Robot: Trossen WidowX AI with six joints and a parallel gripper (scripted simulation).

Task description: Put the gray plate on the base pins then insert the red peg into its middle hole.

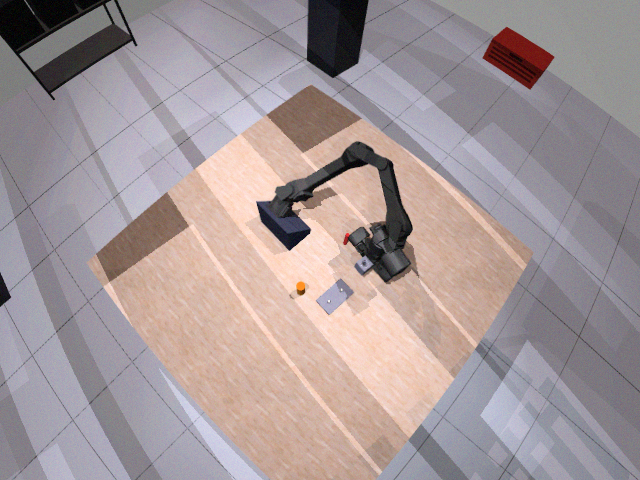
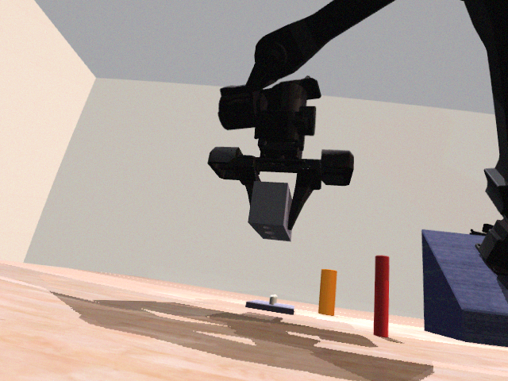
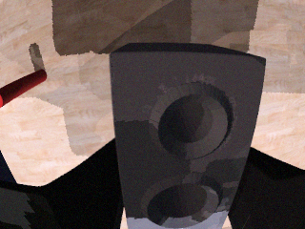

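The dark base is 14 cm to the right of my gripper tip, 9 cm below it and 1 cm behind it. From my gripper tip the other things lie so: orange cylinder: 22 cm to the right, 10 cm behind, 6 cm below; then red peg: 12 cm behind, 6 cm below, 3 cm to the left; then gray plate: 3 cm above.
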